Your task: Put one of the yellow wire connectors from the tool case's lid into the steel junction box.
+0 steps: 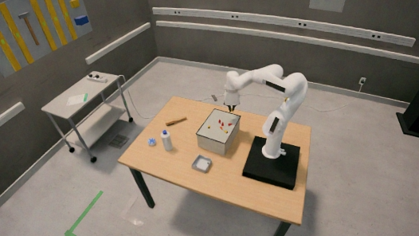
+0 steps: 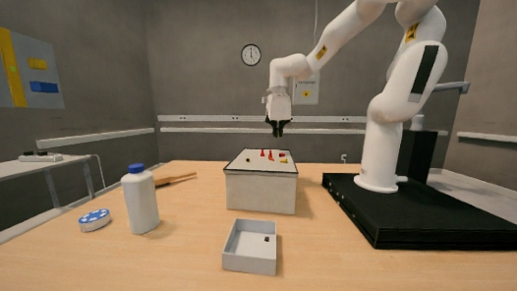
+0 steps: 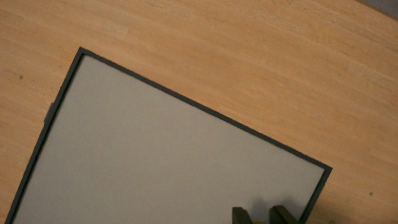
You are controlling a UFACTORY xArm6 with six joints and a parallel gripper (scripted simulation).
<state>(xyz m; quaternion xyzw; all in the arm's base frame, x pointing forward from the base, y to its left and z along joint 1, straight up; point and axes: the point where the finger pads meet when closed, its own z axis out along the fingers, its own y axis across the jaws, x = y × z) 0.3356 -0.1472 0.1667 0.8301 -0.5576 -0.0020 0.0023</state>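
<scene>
Now: the tool case 60 mm ahead of my hand, 90 mm to the left of it and 130 mm below it. Also, from my hand: yellow wire connector 10 mm below; then white bottle 370 mm ahead, 320 mm to the left, 140 mm below.
</scene>
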